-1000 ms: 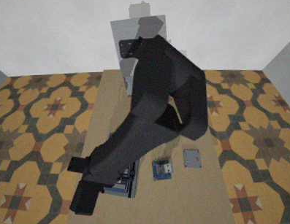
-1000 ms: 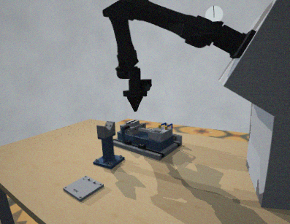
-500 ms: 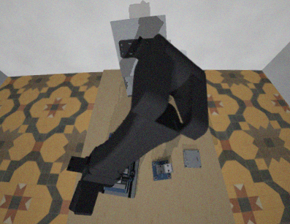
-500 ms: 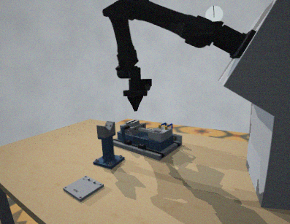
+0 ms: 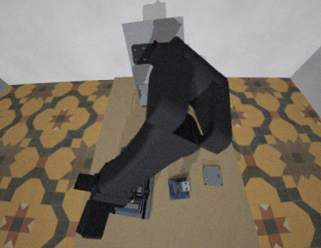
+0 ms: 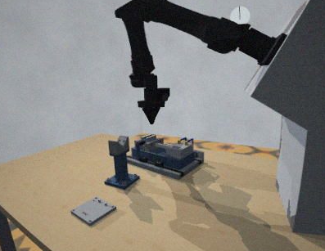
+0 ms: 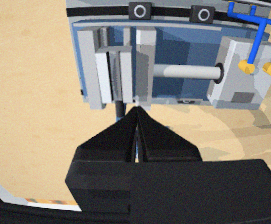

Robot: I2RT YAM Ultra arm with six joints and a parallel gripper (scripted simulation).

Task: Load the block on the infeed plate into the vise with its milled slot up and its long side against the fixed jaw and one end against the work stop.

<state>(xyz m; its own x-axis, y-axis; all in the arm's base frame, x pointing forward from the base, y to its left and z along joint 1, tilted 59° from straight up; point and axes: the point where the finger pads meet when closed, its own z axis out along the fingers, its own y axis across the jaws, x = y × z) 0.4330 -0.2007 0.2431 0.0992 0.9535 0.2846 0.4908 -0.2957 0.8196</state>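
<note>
Right now my hand is 2 cm short of the part, 1 cm to the left of it and 7 cm above it. From my hand the other things lie so: fixed jaw: 5 cm ahead, 1 cm to the right, 10 cm below; moving jaw: 1 cm behind, 10 cm below; work stop: 3 cm ahead, 4 cm to the left, 9 cm below.
</note>
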